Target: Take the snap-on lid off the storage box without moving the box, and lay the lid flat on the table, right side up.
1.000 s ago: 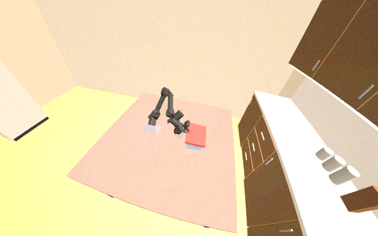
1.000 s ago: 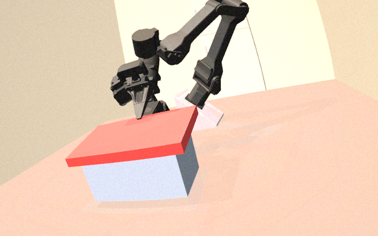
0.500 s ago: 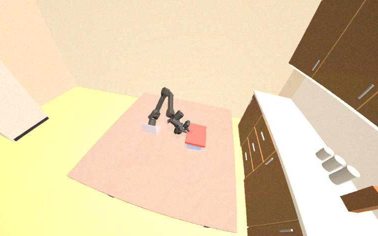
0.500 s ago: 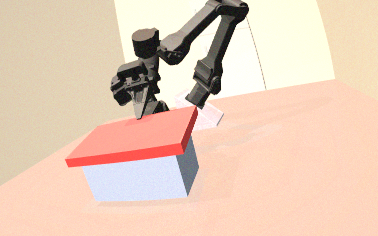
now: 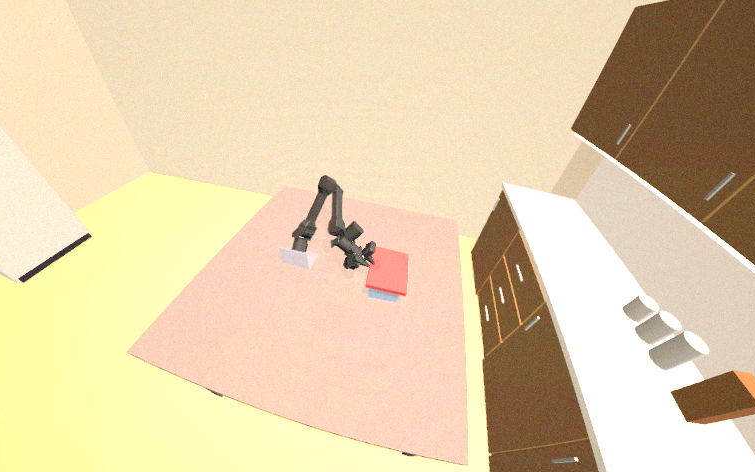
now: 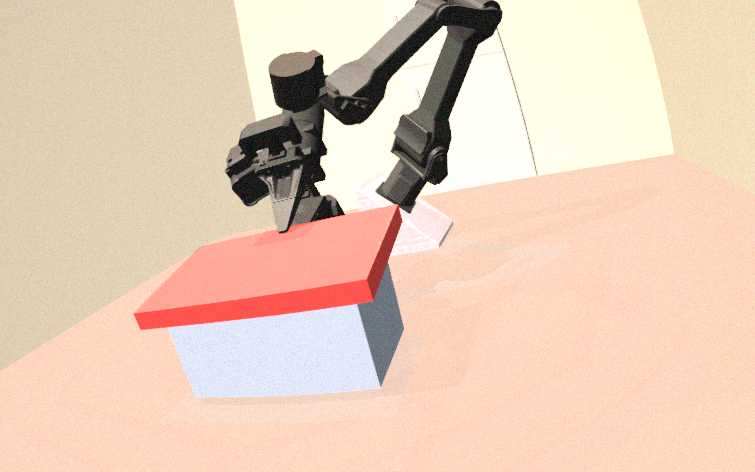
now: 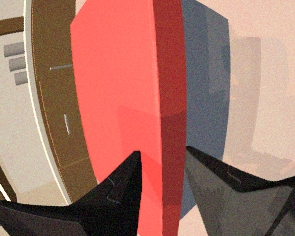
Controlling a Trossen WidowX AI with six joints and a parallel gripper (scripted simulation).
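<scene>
Now: the red lid 80 mm ahead of my gripper tip. From my gripper tip the other things lie so: pale blue storage box (70 mm ahead, 60 mm below).
</scene>
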